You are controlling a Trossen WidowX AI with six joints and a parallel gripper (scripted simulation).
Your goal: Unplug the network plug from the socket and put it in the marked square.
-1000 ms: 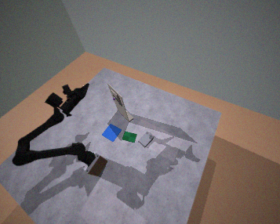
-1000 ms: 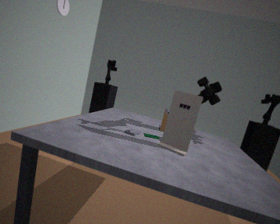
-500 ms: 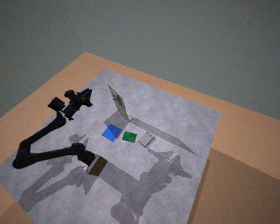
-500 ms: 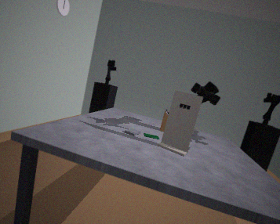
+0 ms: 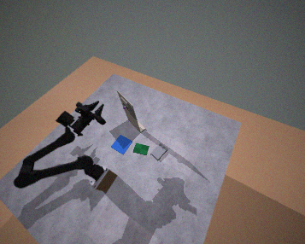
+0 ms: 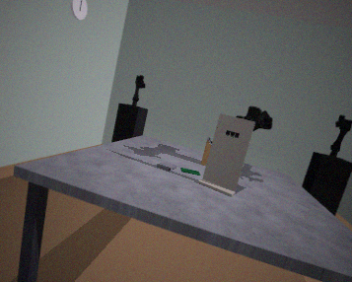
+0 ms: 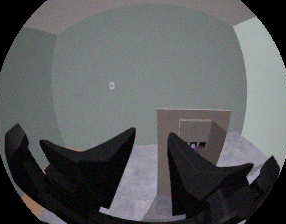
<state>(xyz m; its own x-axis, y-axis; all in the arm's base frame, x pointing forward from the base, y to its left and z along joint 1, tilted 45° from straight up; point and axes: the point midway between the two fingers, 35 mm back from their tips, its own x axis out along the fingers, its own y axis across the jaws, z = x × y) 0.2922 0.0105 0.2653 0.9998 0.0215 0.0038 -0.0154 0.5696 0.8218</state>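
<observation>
The plug is 9 cm ahead of my gripper tip, 8 cm to the right of it and 8 cm below it. Also, from my gripper tip: beige panel 19 cm below, 11 cm ahead, 9 cm to the right; then green tile 35 cm below, 25 cm to the right, 1 cm behind; then blue square 35 cm below, 11 cm to the right, 7 cm behind.
</observation>
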